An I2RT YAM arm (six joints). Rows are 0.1 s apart.
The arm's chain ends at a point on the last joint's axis. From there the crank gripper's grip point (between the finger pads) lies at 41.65 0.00 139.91 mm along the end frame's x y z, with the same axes.
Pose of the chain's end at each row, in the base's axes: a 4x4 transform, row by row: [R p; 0 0 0 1], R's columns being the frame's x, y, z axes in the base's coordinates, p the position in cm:
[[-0.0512 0.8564 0.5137 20.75], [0.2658 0.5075 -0.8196 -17.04], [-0.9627 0.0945 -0.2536 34.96], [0 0 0 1]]
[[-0.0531 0.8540 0.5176 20.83], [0.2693 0.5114 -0.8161 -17.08], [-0.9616 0.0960 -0.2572 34.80], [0 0 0 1]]
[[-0.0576 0.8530 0.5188 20.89], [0.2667 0.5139 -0.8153 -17.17], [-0.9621 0.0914 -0.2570 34.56], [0 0 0 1]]
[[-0.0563 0.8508 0.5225 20.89], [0.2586 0.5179 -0.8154 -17.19], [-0.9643 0.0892 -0.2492 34.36], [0 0 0 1]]
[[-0.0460 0.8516 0.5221 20.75], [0.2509 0.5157 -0.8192 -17.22], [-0.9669 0.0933 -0.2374 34.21], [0 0 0 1]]
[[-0.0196 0.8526 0.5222 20.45], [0.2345 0.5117 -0.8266 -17.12], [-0.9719 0.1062 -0.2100 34.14], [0 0 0 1]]
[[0.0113 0.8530 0.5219 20.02], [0.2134 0.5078 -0.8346 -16.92], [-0.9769 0.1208 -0.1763 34.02], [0 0 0 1]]
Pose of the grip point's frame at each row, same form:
[[-0.0512 0.8564 0.5137 27.72], [0.2658 0.5075 -0.8196 -27.40], [-0.9627 0.0945 -0.2536 27.40], [0 0 0 1]]
[[-0.0531 0.8540 0.5176 27.85], [0.2693 0.5114 -0.8161 -27.38], [-0.9616 0.0960 -0.2572 27.20], [0 0 0 1]]
[[-0.0576 0.8530 0.5188 27.91], [0.2667 0.5139 -0.8153 -27.47], [-0.9621 0.0914 -0.2570 26.96], [0 0 0 1]]
[[-0.0563 0.8508 0.5225 27.97], [0.2586 0.5179 -0.8154 -27.52], [-0.9643 0.0892 -0.2492 26.86], [0 0 0 1]]
[[-0.0460 0.8516 0.5221 27.86], [0.2509 0.5157 -0.8192 -27.64], [-0.9669 0.0933 -0.2374 26.86], [0 0 0 1]]
[[-0.0196 0.8526 0.5222 27.67], [0.2345 0.5117 -0.8266 -27.71], [-0.9719 0.1062 -0.2100 27.15], [0 0 0 1]]
[[0.0113 0.8530 0.5219 27.37], [0.2134 0.5078 -0.8346 -27.71], [-0.9769 0.1208 -0.1763 27.48], [0 0 0 1]]

